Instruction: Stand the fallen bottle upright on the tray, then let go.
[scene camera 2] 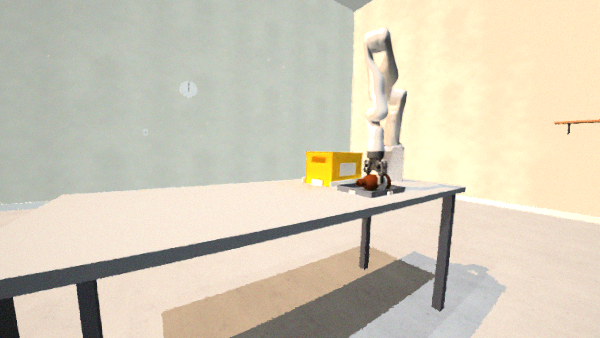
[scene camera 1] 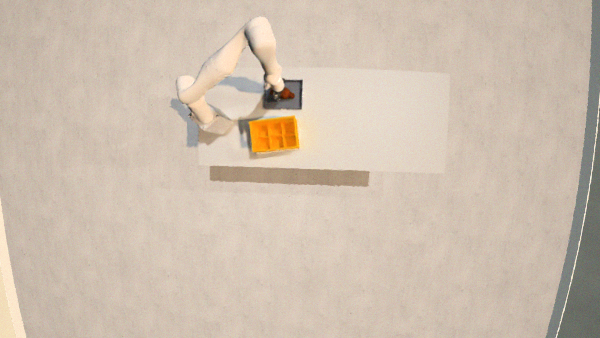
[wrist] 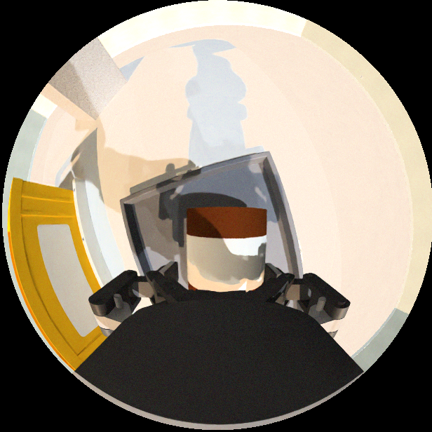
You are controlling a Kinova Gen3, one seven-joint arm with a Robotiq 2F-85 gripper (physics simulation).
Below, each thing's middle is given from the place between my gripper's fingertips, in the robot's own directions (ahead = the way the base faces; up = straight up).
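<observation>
Brown bottle (wrist: 226, 246): 1 cm to the left of my hand and 1 cm ahead of it.
</observation>
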